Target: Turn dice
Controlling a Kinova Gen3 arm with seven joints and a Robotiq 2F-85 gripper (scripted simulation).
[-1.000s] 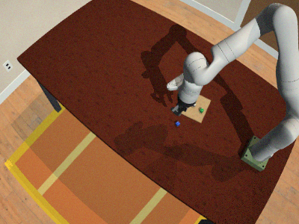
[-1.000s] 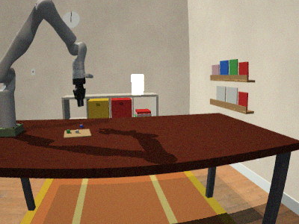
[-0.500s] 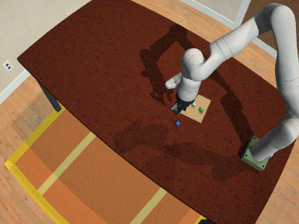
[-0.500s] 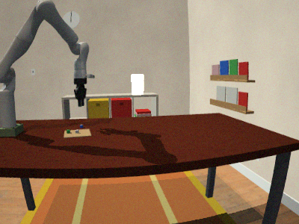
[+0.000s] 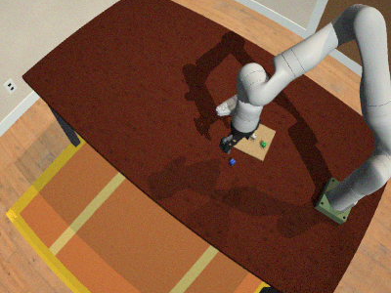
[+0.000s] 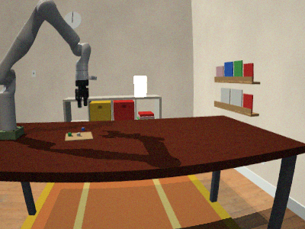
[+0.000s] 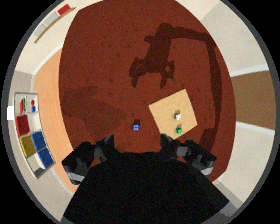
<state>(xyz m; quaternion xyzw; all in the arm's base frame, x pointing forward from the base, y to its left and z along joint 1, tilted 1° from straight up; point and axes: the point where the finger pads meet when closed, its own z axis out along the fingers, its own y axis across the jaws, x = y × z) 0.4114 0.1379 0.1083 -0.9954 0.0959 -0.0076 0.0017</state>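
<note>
My hand is 14 cm above the blue die and 1 cm past it. From my hand the other things lie so: white die: 13 cm to the right, 13 cm below; green die: 13 cm to the right, 13 cm below, 5 cm behind; tan mat: 14 cm below, 13 cm to the right.
</note>
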